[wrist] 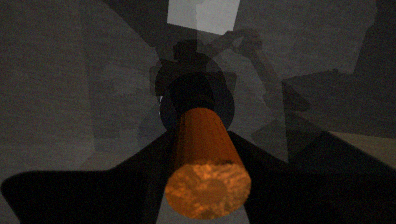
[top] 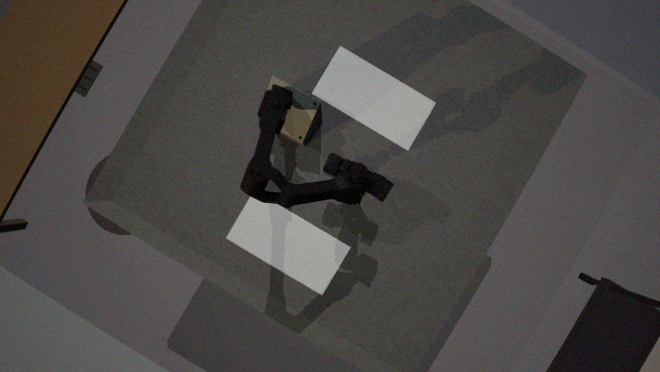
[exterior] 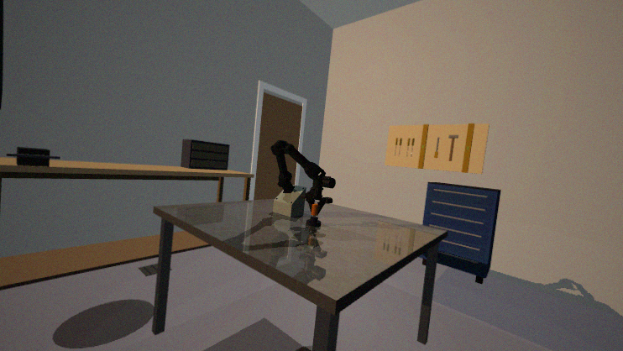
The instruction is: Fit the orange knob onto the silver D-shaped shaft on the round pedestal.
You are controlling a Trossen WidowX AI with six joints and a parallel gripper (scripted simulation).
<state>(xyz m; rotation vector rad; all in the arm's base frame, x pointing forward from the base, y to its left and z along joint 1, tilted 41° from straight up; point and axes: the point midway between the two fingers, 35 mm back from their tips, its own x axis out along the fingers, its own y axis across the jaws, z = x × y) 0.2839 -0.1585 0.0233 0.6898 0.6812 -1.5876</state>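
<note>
Right now the orange knob is 3 cm above my gripper tip. Also, from my gripper tip: dark round pedestal 4 cm below.
</note>
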